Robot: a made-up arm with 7 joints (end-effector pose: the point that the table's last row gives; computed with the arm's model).
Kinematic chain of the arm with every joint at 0, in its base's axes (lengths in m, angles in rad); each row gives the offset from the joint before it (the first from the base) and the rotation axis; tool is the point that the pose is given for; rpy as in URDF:
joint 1: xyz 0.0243 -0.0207 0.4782 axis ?
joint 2: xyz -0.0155 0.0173 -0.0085 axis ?
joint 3: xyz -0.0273 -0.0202 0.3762 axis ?
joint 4: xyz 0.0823 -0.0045 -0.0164 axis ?
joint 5: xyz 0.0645 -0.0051 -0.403 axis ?
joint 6: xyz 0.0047 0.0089 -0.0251 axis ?
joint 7: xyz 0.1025 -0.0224 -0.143 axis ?
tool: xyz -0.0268 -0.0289 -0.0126 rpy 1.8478 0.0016 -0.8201
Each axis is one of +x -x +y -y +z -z.
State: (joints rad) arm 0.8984 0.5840 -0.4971 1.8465 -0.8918 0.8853 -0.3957
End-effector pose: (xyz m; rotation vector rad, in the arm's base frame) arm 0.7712 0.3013 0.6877 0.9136 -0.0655 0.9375
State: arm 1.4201 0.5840 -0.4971 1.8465 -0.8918 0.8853 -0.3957
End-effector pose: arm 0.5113 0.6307 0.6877 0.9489 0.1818 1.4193
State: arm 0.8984 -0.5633 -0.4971 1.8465 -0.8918 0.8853 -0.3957
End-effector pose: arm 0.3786 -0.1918 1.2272 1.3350 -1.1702 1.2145
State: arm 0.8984 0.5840 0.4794 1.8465 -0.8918 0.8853 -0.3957
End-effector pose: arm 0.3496 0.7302 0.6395 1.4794 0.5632 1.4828
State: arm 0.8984 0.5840 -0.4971 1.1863 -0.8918 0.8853 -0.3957
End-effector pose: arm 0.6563 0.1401 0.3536 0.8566 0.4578 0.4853
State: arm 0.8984 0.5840 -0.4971 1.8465 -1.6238 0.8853 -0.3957
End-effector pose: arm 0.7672 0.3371 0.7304 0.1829 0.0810 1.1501
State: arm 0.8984 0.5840 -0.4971 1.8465 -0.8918 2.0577 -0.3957
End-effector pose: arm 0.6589 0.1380 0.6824 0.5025 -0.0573 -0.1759
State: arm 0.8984 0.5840 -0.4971 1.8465 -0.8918 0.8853 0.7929
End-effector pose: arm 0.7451 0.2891 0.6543 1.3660 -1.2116 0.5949
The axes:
joint 1: +z
joint 2: +y
joint 3: +z
joint 4: -y
joint 5: -z
joint 6: +y
joint 7: -z

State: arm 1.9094 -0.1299 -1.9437 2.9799 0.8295 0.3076 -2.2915
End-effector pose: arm 0.1475 -0.2701 1.4339 -0.0993 -1.2193 2.0948
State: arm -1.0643 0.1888 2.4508 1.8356 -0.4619 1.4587 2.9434
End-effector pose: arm 0.2158 0.5619 0.9987 -1.2845 1.9876 1.9670
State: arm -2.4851 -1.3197 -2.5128 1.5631 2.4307 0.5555 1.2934
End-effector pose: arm 0.2404 0.6536 0.0204 -1.2306 -0.9756 -2.6884
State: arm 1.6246 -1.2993 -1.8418 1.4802 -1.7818 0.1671 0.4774
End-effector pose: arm 0.7148 -0.4192 0.4077 1.9698 -1.4991 0.5191
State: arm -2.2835 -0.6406 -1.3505 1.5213 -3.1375 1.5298 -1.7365
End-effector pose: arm -0.3150 0.5704 0.9883 -0.9751 -0.4856 1.8966
